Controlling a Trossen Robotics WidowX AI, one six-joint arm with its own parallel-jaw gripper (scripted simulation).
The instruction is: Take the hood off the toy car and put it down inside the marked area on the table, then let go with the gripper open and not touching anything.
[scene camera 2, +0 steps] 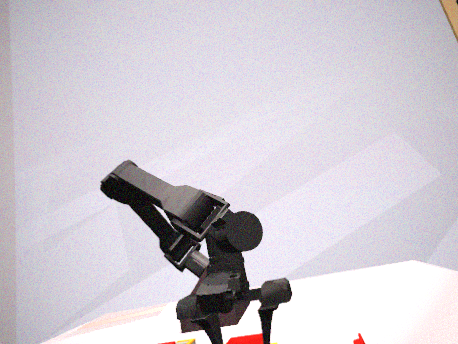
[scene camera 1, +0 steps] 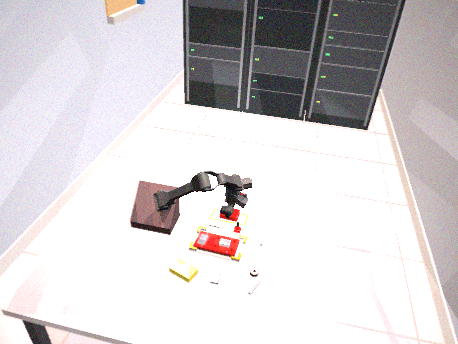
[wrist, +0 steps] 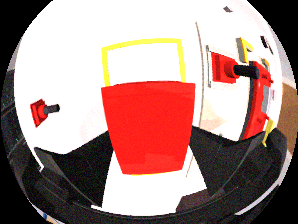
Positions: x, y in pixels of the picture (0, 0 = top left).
Scene:
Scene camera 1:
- red toy car: 209, 242
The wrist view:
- gripper: 150, 131
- hood: 150, 122, held by the gripper
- red toy car: 255, 119

